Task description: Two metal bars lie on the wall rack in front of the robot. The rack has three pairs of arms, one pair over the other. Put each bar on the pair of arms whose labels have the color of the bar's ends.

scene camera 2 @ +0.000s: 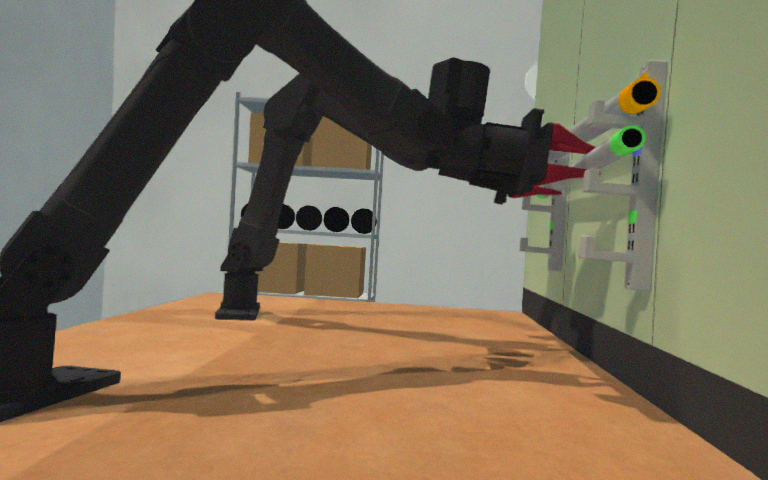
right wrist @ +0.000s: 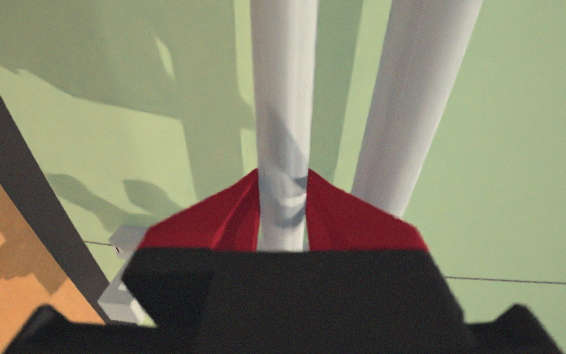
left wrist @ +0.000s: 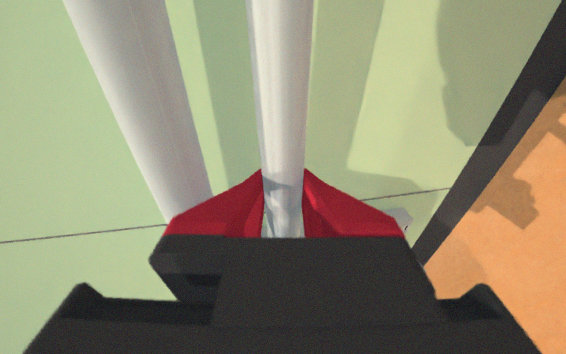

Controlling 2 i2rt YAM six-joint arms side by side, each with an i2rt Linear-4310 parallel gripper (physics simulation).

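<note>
The green-ended bar is held near the wall rack and appears slightly above its middle arms. My left gripper and my right gripper are both shut on it; the left one is partly hidden behind the right one in scene camera 2. The orange-ended bar lies higher, on the top arms. A blue label shows above the middle arm, a green label above the lowest arm.
The rack's far upright stands on the green wall. A dark strip runs along the wall's foot behind the wooden table. A shelf unit with brown boxes stands in the background.
</note>
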